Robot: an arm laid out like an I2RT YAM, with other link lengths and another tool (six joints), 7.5 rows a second.
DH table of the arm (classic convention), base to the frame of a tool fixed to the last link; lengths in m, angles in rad. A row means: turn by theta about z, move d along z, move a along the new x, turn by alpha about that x. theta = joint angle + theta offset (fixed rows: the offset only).
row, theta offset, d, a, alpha
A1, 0, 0.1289, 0.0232, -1.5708
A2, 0, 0, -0.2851, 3.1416
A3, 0.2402, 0, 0.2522, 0
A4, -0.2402, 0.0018, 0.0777, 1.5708
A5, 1.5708, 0.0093, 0, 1.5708
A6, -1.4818, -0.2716, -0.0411, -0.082
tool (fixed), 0, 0.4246, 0, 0
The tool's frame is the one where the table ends.
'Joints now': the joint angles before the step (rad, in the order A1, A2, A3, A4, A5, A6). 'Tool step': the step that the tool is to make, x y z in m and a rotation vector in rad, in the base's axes. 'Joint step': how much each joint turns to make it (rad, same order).
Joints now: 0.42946, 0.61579, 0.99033, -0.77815, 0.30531, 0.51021
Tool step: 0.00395, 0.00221, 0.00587, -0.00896, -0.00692, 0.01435
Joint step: -0.00102, 0.01942, 0.01954, 0.00745, -0.00987, -0.01690
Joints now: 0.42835, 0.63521, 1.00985, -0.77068, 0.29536, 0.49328
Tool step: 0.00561, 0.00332, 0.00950, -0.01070, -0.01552, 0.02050
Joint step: 0.00084, 0.02530, 0.02887, 0.01277, -0.01208, -0.02339
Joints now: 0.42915, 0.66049, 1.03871, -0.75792, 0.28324, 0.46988
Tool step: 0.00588, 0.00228, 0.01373, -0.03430, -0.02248, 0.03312
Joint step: -0.00081, 0.03011, 0.04428, 0.00612, -0.01700, -0.05201
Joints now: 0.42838, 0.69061, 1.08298, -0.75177, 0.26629, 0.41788
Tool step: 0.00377, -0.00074, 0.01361, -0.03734, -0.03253, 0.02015
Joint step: 0.00067, 0.01559, 0.03626, 0.00732, -0.00225, -0.05313
